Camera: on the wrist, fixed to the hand. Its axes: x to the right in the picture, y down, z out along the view.
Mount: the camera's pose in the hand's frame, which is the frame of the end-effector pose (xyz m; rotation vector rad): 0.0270 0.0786 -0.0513 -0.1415 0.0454 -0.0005
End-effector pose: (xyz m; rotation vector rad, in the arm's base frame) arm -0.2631 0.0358 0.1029 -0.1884 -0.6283 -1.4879
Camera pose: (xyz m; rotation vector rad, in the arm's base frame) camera -0.1746 -0.0046 0.0941 -0.2629 -0.4869 -1.5338
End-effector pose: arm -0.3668 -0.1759 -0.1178 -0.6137 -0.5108 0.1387
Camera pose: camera -0.3160 -0.1311 -0.1881 -0.7533 -0.4795 0.0884
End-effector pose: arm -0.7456 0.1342 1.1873 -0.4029 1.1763 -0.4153
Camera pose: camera -0.7770 0.1832 1.1089 -0.5185 1.2539 -0.3441
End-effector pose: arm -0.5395 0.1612 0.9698 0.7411 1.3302 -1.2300
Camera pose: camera -0.4862 0.2236 0.9168 0.6714 1.4388 -1.1125
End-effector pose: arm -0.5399 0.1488 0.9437 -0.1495 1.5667 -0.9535
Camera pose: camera -0.5593 0.2088 0.8691 -0.2289 1.6764 -0.8514
